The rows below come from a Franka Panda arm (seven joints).
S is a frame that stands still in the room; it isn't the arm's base.
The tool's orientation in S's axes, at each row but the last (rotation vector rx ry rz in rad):
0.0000 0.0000 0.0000
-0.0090 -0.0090 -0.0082
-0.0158 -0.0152 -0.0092
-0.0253 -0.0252 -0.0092
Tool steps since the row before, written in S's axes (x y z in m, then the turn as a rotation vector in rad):
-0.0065 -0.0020 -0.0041 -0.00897 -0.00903 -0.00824
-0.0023 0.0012 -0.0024 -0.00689 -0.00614 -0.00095
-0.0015 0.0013 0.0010 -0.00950 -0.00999 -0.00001
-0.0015 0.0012 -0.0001 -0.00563 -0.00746 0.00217
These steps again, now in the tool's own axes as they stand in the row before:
-0.0065 -0.0020 -0.0041 -0.00897 -0.00903 -0.00824
-0.0023 0.0012 -0.0024 -0.00685 -0.00619 -0.00094
-0.0015 0.0013 0.0010 -0.00941 -0.01008 -0.00002
-0.0015 0.0012 0.0000 -0.00551 -0.00757 0.00212

